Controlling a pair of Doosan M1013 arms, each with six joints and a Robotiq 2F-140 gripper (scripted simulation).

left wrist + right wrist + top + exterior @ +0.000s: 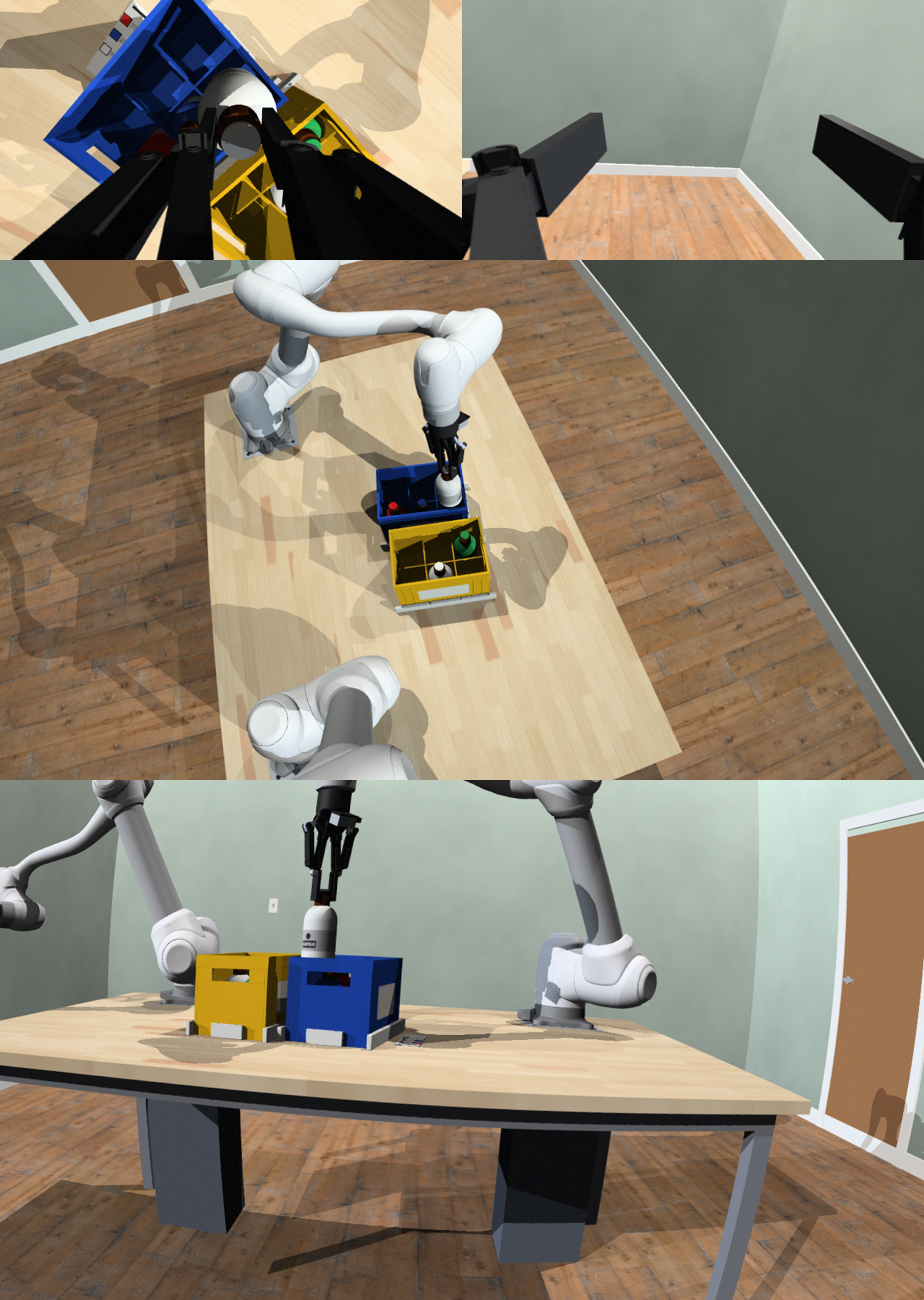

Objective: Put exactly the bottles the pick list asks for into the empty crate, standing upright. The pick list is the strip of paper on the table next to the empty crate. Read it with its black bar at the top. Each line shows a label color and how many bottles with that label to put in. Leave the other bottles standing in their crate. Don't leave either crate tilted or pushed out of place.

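My left hand is 240 mm above the blue bottle, 90 mm past it and 10 mm to the right of it. From my left hand the other things lie so: red bottle 240 mm below, 180 mm behind, 30 mm to the left; then green bottle 240 mm below, 130 mm to the right, 10 mm ahead; then blue crate 240 mm below, 80 mm behind, 50 mm to the left.
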